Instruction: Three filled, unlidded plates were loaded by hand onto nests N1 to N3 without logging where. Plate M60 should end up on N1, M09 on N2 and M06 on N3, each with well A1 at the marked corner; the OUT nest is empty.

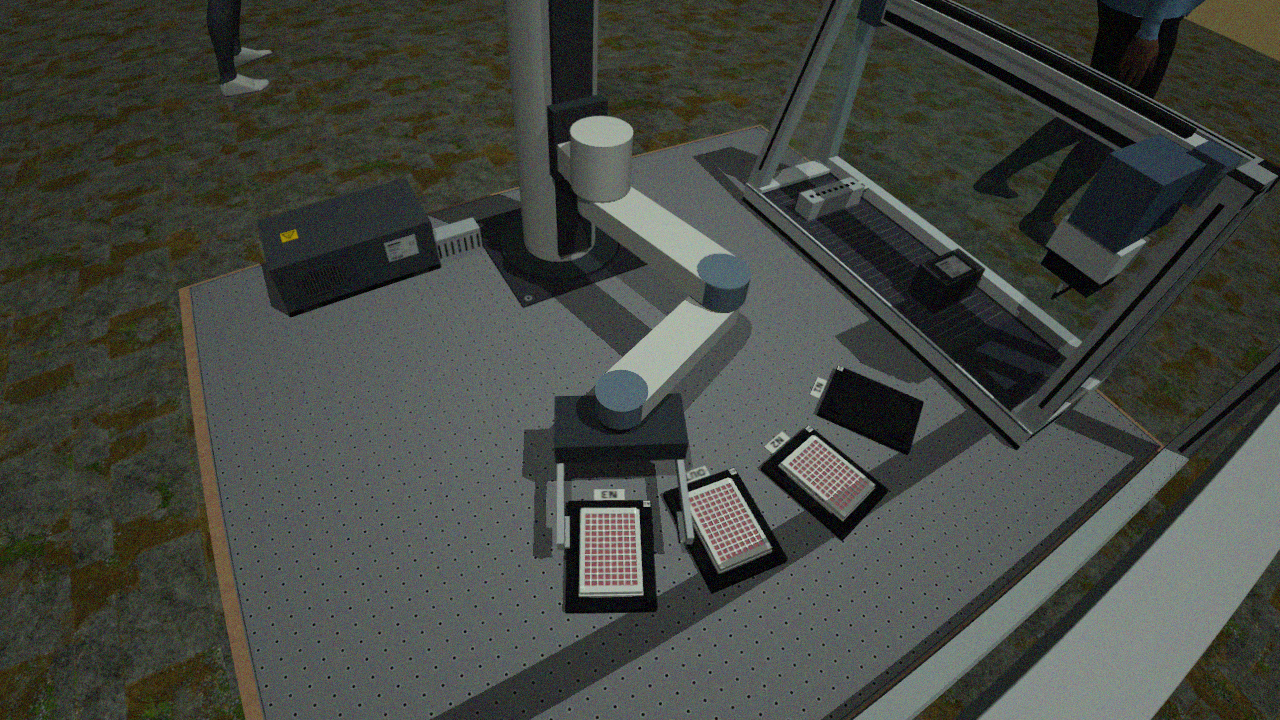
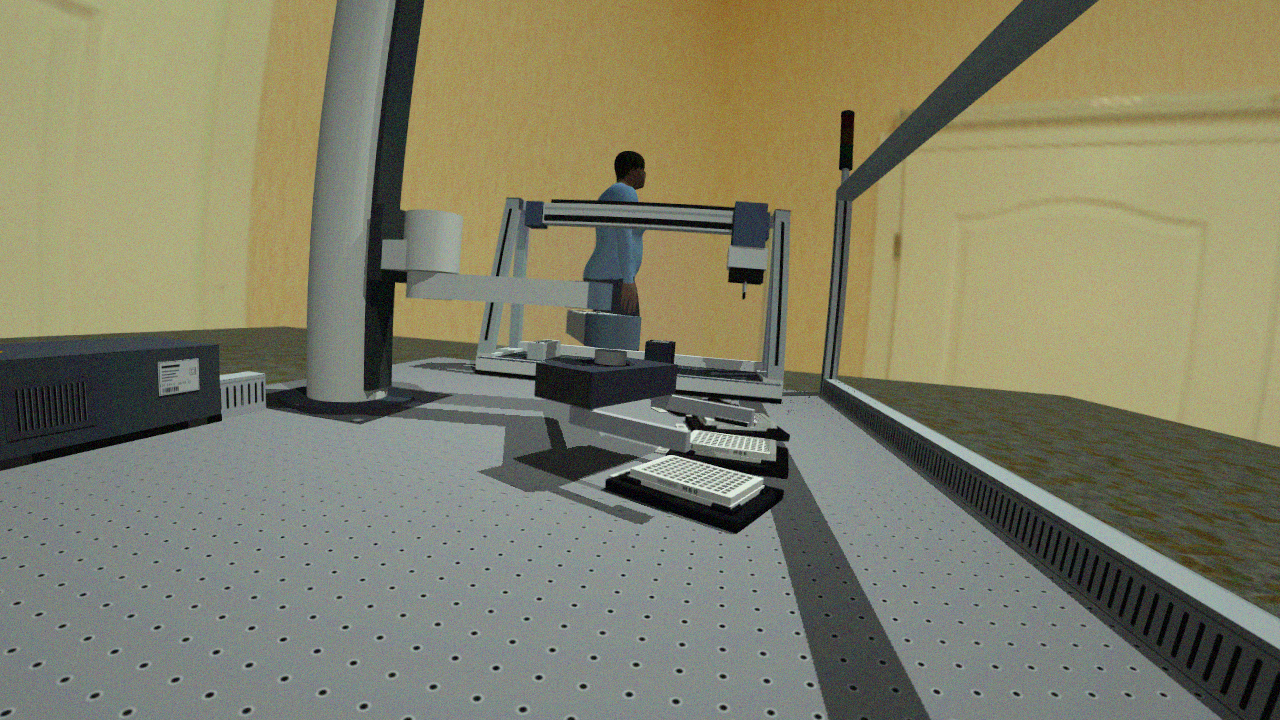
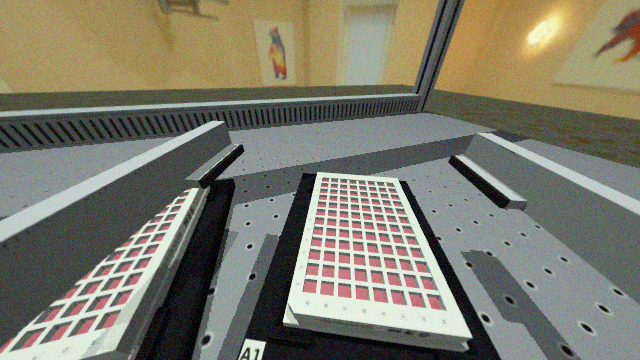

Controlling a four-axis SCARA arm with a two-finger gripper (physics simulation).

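Pixels of known places: gripper, between the fingertips: (image 1: 625, 544) (image 2: 724, 428) (image 3: 344, 141); arm's base, origin of its link: (image 1: 560, 246) (image 2: 347, 404).
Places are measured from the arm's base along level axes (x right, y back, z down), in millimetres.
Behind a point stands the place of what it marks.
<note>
My gripper (image 1: 624, 540) @[y -685, x 238, z -92 mm] (image 2: 720, 428) @[y -685, x 238, z -92 mm] (image 3: 344, 141) @[y -685, x 238, z -92 mm] is open and empty, above and around the plate on N3; its fingertips are higher than that plate. The N3 plate (image 1: 610, 550) @[y -663, x 247, z -39 mm] (image 2: 698, 479) @[y -662, x 261, z -38 mm] (image 3: 370, 240) @[y -643, x 240, z -39 mm] lies flat in its black nest (image 1: 611, 606) @[y -728, x 281, z -25 mm]; its ID is blurred. A cut corner faces the A1 mark (image 3: 251, 351) @[y -621, x 161, z -25 mm]. A second filled plate (image 1: 729, 521) @[y -707, x 76, z -36 mm] (image 2: 733, 445) @[y -706, x 101, z -38 mm] (image 3: 115, 265) @[y -682, x 96, z -39 mm] lies on the OUT nest (image 1: 707, 567) @[y -746, x 139, z -25 mm], with one finger overhanging its near side. A third filled plate (image 1: 825, 472) @[y -716, x -102, z -37 mm] lies on N2 (image 1: 775, 471) @[y -670, x -42, z -25 mm]. The N1 nest (image 1: 868, 409) @[y -655, x -263, z -25 mm] is empty.
The gantry frame (image 1: 881, 300) @[y -487, x -450, z -59 mm] stands beyond N1. A dark box (image 1: 349, 246) @[y 36, x 405, z -126 mm] (image 2: 98, 394) @[y 35, x 421, z -78 mm] stands beside the arm's column (image 1: 537, 134) @[y -49, x 57, z -301 mm] (image 2: 344, 205) @[y -34, x 67, z -361 mm]. A slotted rail (image 2: 1011, 528) @[y -1004, x 291, z -20 mm] (image 3: 210, 116) @[y -1004, x 113, z -40 mm] runs along the table edge. A person in blue (image 2: 615, 241) stands behind the gantry.
</note>
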